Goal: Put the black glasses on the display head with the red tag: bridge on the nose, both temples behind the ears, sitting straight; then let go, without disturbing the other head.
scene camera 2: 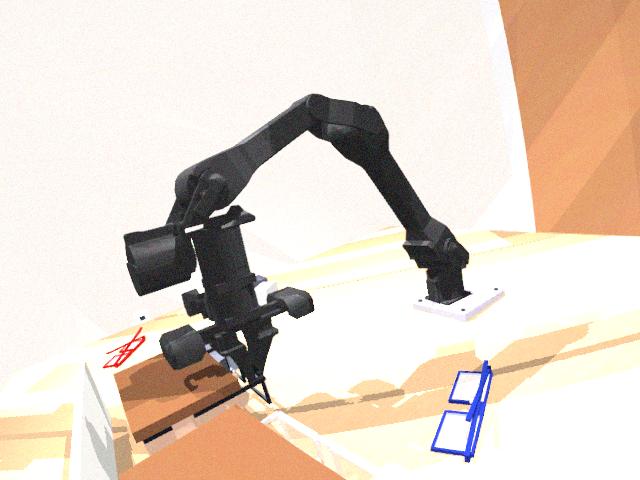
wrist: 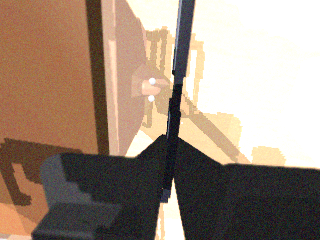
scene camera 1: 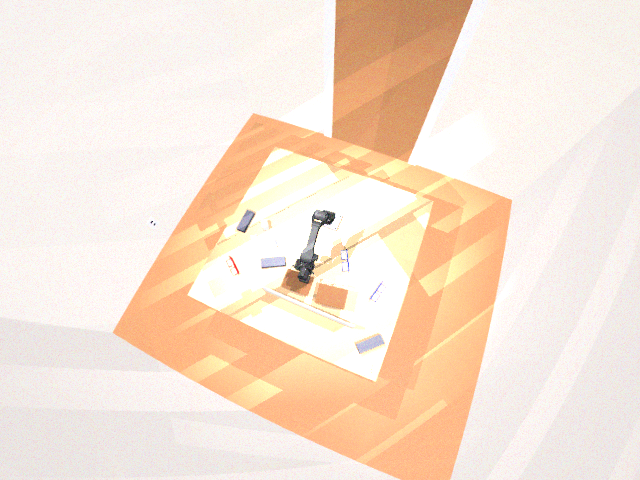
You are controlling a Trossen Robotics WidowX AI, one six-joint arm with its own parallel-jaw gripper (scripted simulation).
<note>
I see my gripper (scene camera 2: 256, 384) and a brown-topped display head (scene camera 2: 154, 396).
My gripper is seen too in the wrist view (wrist: 168, 140).
</note>
